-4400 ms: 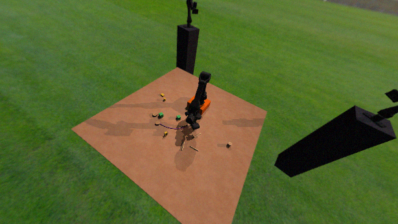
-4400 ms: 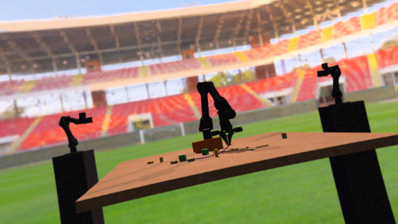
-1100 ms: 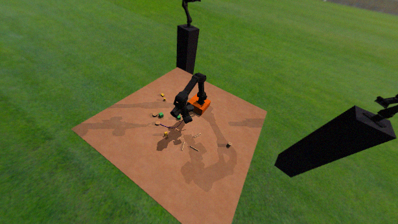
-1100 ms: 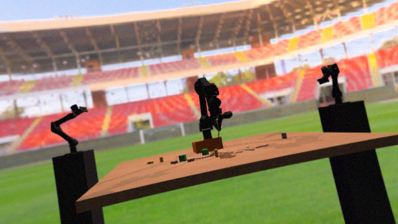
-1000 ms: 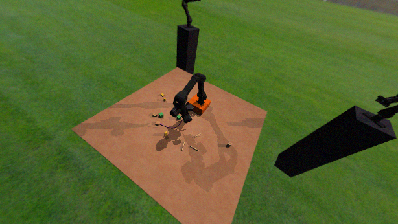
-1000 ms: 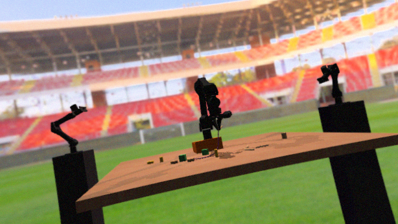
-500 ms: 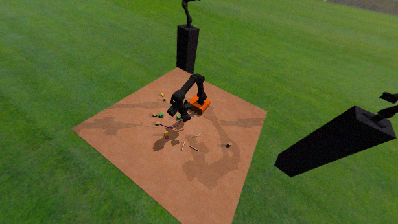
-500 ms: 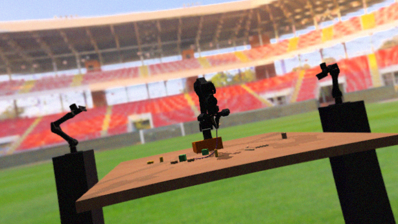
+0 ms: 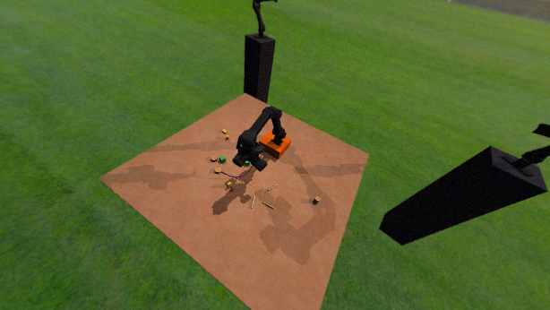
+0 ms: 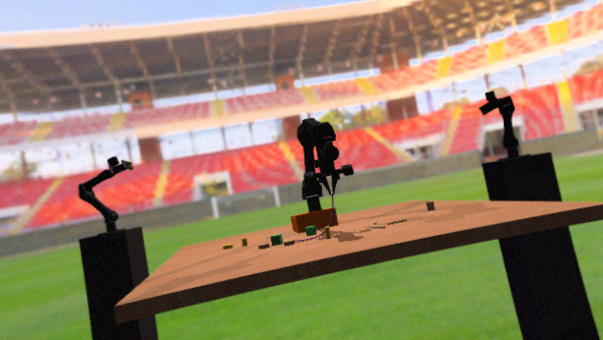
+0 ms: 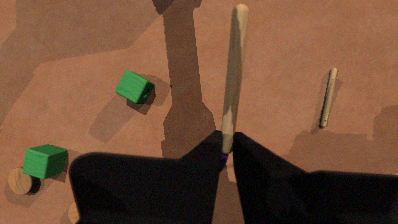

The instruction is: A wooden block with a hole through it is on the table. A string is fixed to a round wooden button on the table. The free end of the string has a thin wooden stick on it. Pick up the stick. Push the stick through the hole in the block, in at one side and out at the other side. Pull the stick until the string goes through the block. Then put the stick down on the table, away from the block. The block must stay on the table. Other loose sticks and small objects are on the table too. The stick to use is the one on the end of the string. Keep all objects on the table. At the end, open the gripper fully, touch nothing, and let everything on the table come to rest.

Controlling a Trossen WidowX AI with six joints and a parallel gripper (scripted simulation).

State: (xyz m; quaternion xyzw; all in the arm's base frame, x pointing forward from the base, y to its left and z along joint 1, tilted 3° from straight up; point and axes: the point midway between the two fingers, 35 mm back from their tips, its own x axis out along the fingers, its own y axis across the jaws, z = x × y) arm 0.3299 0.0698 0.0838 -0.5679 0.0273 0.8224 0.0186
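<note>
My gripper tip is now 10 mm below the thin wooden stick and 10 mm past it. From my gripper tip the other things lie so: green cube (240 mm to the right, 120 mm below, 60 mm ahead); then yellow piece (160 mm ahead, 120 mm below, 50 mm to the right); then round wooden button (190 mm to the right, 130 mm below, 130 mm ahead).
</note>
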